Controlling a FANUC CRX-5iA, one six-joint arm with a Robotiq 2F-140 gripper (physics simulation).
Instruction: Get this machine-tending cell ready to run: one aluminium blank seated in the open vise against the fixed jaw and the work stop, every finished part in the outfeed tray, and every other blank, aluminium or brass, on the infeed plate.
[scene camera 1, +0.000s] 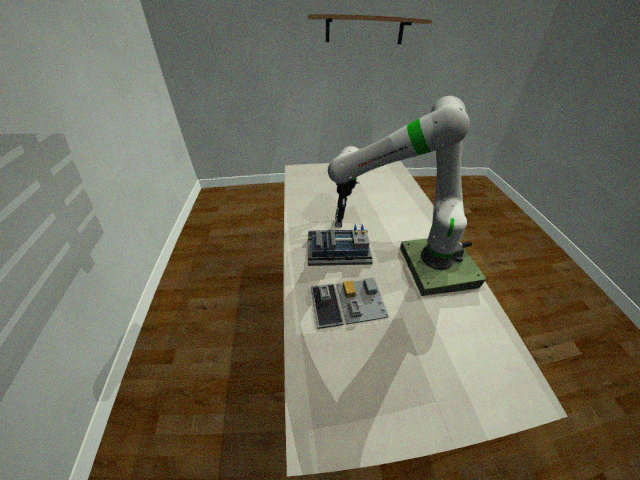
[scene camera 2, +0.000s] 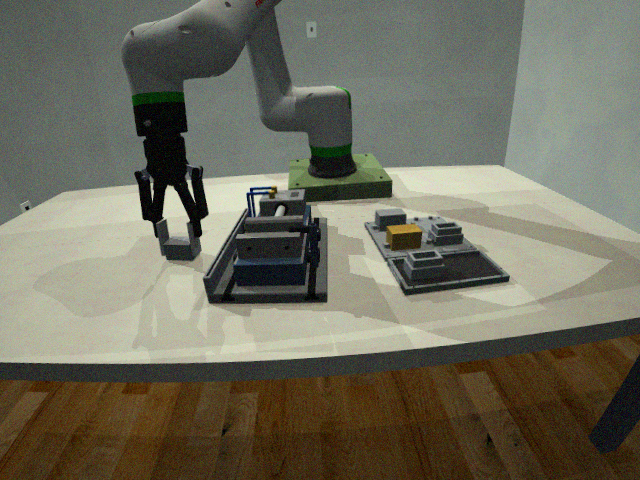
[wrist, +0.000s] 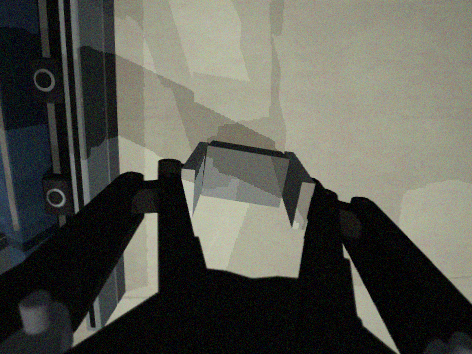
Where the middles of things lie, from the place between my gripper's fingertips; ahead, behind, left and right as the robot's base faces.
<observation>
Now: hand 440 mm to the right of the brass blank (scene camera 2: 400, 237), 70 mm short of it and 20 mm below it. The rest, counted from my hand: infeed plate (scene camera 2: 379, 237) (490 mm to the left, 30 mm ahead); then dark outfeed tray (scene camera 1: 328, 313) (490 mm to the left, 170 mm ahead).
</observation>
